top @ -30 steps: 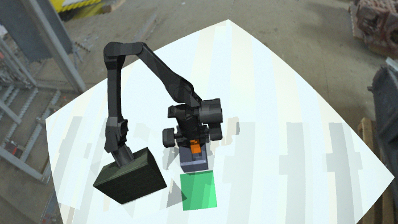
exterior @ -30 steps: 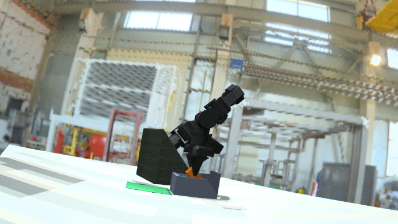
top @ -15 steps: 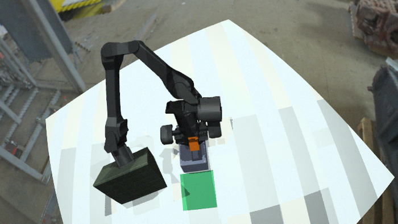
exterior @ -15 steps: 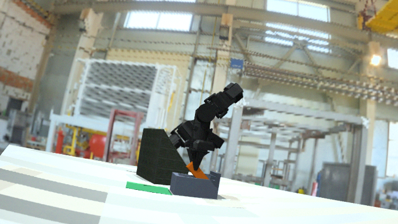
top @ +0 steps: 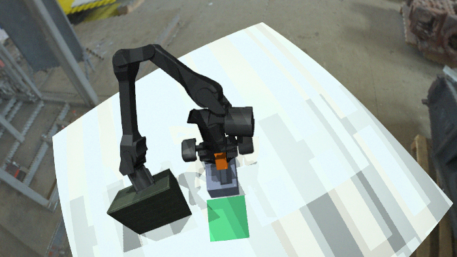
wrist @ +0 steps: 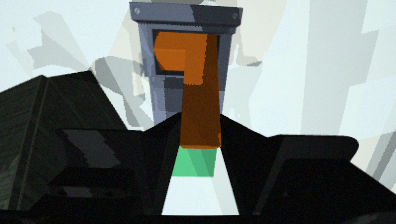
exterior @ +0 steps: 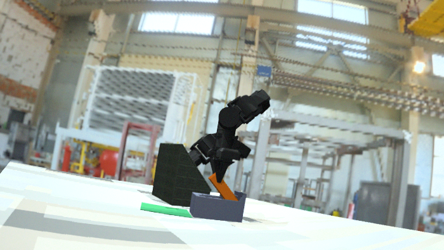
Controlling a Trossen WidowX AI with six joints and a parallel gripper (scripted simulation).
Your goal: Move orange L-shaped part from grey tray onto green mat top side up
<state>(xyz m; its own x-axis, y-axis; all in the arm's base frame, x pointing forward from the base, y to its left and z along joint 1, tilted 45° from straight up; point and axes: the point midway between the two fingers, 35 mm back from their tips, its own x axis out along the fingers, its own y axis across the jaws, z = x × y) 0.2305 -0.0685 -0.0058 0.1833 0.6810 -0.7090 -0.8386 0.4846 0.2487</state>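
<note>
The green mat lies 13 cm below my gripper tip, 12 cm to the right of it and 9 cm behind it. The rest, counted from my gripper tip: orange L-shaped part 4 cm to the left, 3 cm below.
</note>
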